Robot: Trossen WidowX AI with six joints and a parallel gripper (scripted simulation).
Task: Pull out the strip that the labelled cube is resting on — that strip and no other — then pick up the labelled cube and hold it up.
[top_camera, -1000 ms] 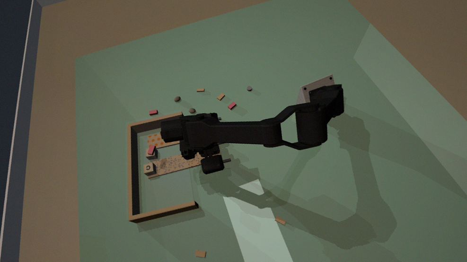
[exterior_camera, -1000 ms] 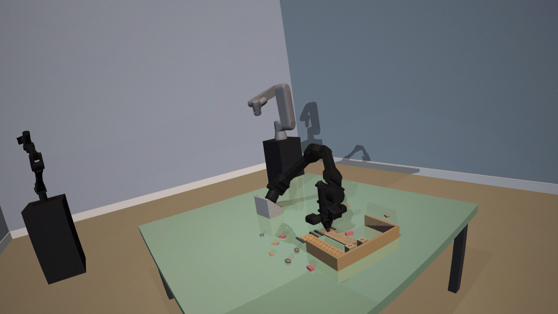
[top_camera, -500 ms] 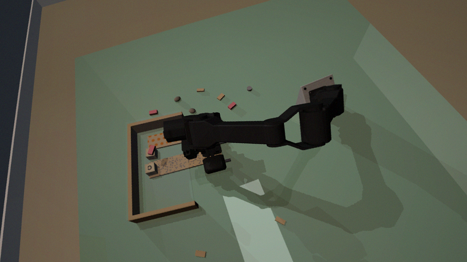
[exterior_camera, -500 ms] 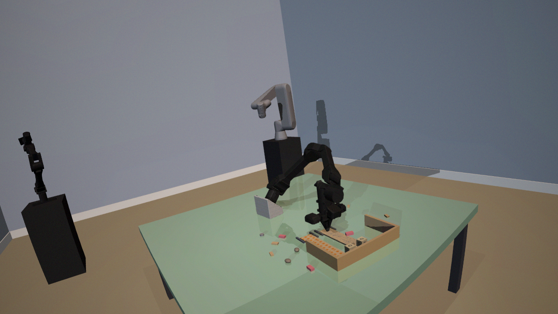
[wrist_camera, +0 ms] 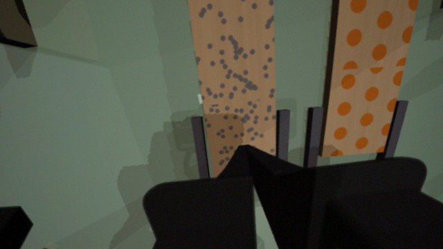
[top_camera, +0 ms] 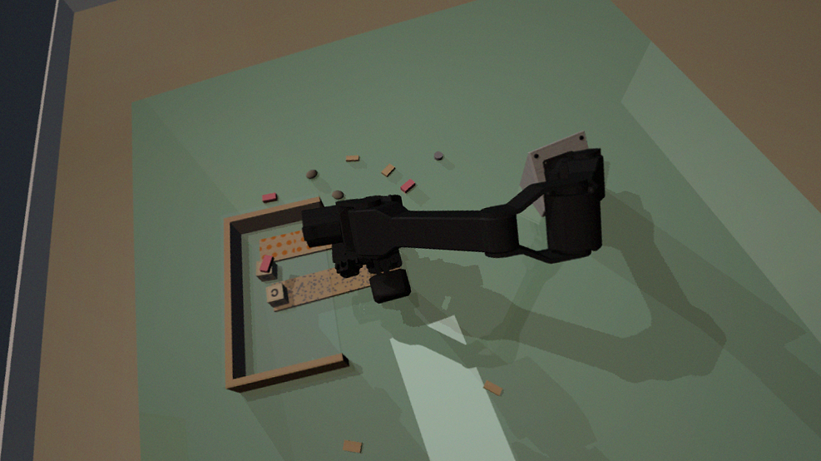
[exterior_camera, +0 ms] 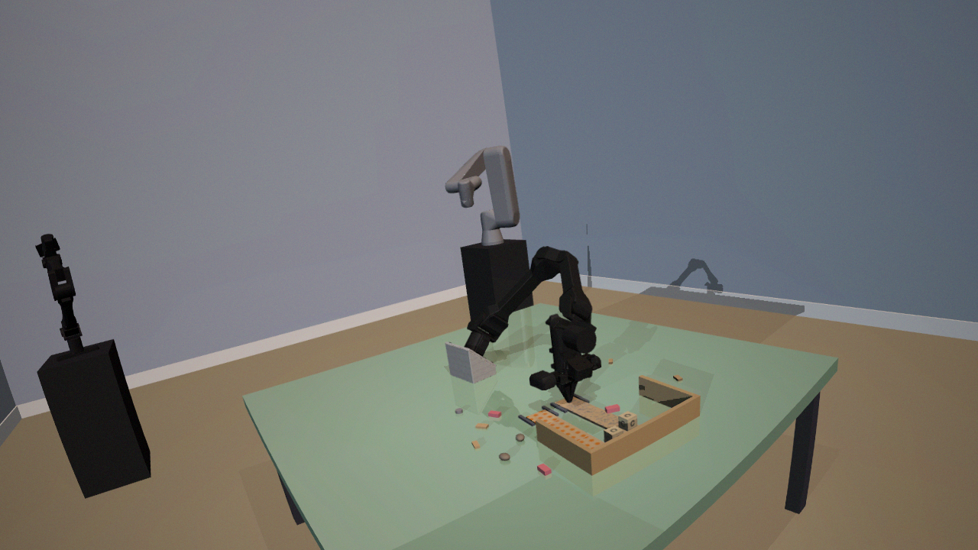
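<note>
Right now the speckled strip is 9 cm ahead of my gripper tip and 1 cm to the right of it.
</note>
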